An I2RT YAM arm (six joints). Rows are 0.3 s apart.
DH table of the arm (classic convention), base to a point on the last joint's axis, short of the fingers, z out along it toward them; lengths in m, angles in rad. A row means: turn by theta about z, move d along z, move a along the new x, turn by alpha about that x. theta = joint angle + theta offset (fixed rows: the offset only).
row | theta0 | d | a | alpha
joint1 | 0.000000 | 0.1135 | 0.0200 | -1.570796
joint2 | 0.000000 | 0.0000 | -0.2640 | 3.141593
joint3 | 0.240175 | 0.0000 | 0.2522 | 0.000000
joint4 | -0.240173 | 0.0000 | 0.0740 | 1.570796
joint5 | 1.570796 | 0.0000 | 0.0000 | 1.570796
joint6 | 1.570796 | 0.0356 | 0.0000 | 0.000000
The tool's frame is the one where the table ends.
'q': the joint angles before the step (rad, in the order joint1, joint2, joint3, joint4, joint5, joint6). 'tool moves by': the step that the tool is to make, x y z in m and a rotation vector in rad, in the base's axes. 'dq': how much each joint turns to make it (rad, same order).
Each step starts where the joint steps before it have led.
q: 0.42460 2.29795 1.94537 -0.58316 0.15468 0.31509
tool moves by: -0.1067 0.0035 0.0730 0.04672 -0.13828 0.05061
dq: 0.11831 -0.45878 -0.43609 0.11467 0.06113 0.03720
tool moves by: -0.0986 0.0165 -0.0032 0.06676 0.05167 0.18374
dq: 0.18260 -0.26505 -0.31050 0.03261 -0.06162 0.05851
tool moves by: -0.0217 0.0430 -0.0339 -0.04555 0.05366 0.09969
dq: 0.13095 0.09867 -0.01129 0.03537 0.01604 0.02782
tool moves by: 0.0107 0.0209 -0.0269 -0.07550 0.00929 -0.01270
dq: 0.01943 0.12858 0.05688 0.00813 0.05273 0.00009
